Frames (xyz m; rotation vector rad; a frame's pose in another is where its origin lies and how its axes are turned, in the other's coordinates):
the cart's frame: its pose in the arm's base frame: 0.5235 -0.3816 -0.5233 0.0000 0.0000 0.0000
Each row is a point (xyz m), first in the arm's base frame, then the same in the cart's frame.
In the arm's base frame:
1: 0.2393 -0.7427 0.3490
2: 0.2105 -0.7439 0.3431
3: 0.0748 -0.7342 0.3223
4: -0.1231 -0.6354 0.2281
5: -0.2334 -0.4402 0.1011
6: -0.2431 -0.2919 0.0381
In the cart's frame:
1: -0.2842 -0.3611 0.8723
2: -0.3130 -0.3623 0.8664
3: -0.4487 -0.3526 0.8456
4: -0.6466 -0.2538 0.7514
5: -0.7569 -0.0586 0.6244
6: -0.7666 0.0897 0.5614

